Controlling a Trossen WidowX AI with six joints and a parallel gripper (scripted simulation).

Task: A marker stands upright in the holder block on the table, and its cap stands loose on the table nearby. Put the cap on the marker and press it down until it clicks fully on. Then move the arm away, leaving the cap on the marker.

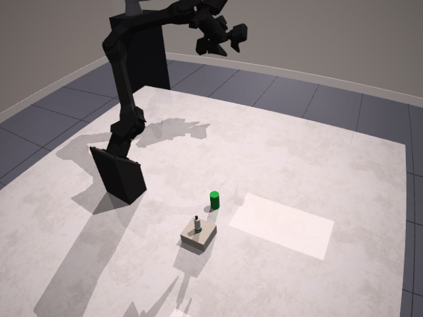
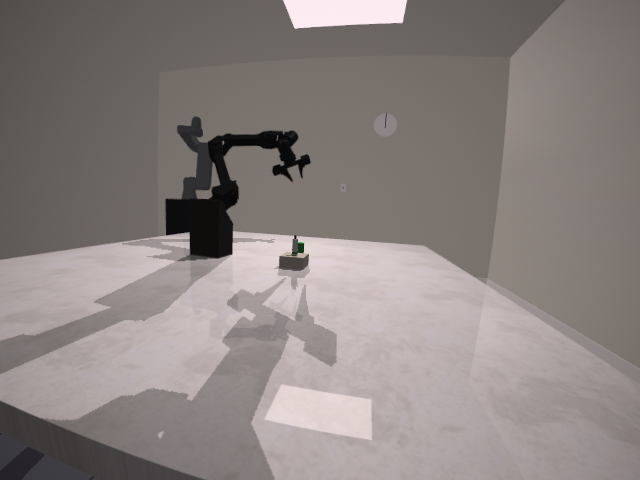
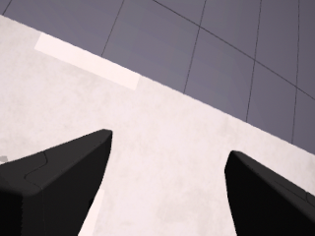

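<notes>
The green cap is 19 cm ahead of my gripper tip, 40 cm to the right of it and 28 cm below it. The rest, counted from my gripper tip: holder block (22 cm ahead, 51 cm to the right, 29 cm below).
</notes>
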